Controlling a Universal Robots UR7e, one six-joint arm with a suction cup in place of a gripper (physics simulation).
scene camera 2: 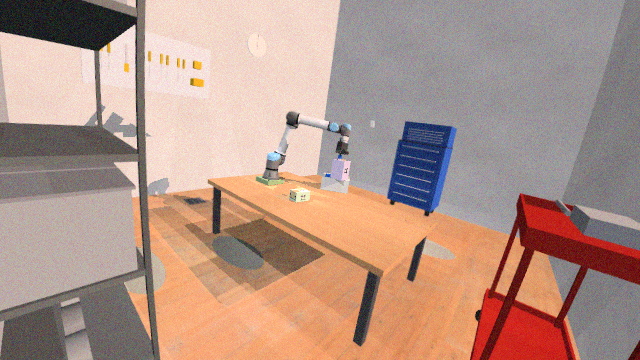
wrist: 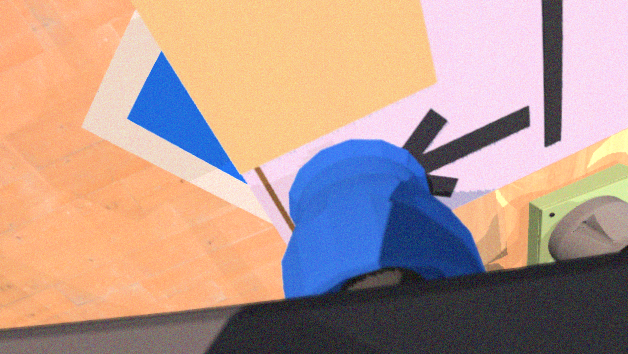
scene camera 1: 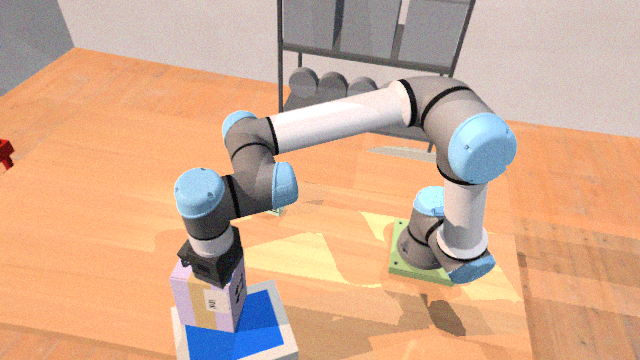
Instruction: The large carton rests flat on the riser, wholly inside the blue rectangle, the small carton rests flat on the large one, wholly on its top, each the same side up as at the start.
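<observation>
The large lilac carton [scene camera 1: 200, 300] [scene camera 2: 341, 170] [wrist: 300, 75], with tan tape, is upright at the left back part of the white riser [scene camera 1: 283, 315] [scene camera 2: 335, 186] [wrist: 117, 82]. In scene camera 1 it hides part of the blue rectangle [scene camera 1: 260, 325] [wrist: 170, 120], and its lower left corner overlaps the white border. Whether its underside touches the riser, I cannot tell. My blue suction cup [scene camera 2: 340, 157] [wrist: 355, 200] is on its top face, near an edge, and holds it; the tool body hides the cup in scene camera 1. The small pale carton [scene camera 1: 276, 212] [scene camera 2: 299, 195] stands on the table, mostly hidden by the arm in scene camera 1.
The arm's green base plate [scene camera 1: 400, 272] [scene camera 2: 270, 180] [wrist: 545, 215] is on the table [scene camera 1: 100, 200] [scene camera 2: 350, 225]. A grey shelf rack [scene camera 1: 280, 75] [scene camera 2: 142, 175] stands beyond the table. A blue tool cabinet [scene camera 2: 420, 170] and a red cart [scene camera 2: 550, 237] stand on the floor.
</observation>
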